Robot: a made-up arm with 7 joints.
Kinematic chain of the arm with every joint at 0, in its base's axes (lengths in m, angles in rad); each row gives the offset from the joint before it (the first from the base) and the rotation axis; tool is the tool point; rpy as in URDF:
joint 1: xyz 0 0 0.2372 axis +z
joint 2: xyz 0 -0.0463 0.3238 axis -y
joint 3: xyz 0 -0.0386 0.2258 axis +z
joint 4: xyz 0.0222 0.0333 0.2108 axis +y
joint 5: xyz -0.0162 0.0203 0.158 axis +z
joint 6: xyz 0 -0.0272 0.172 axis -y
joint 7: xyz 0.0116 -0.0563 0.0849 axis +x
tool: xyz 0 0 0 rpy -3.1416 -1.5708 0
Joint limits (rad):
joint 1: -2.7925..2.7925
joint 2: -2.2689..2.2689
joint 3: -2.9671..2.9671
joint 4: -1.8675..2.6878
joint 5: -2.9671..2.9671
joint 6: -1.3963..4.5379
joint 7: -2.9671..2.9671
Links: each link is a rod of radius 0.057 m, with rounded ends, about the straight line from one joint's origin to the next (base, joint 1, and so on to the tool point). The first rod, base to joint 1, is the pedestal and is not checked.
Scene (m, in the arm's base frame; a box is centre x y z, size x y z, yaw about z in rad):
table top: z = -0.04
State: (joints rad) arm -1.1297 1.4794 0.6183 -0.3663 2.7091 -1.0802 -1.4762
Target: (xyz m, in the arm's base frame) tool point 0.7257 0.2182 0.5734
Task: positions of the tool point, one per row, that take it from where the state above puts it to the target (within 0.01 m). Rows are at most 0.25 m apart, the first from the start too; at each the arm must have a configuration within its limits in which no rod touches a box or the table.
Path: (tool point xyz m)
1: -0.1533 0.7556 0.4322
2: 0.0743 0.7664 0.4580
3: 0.2942 0.7098 0.4850
4: 0.4868 0.5912 0.5133
5: 0.6349 0.4221 0.5428
6: 0.7257 0.2182 0.5734

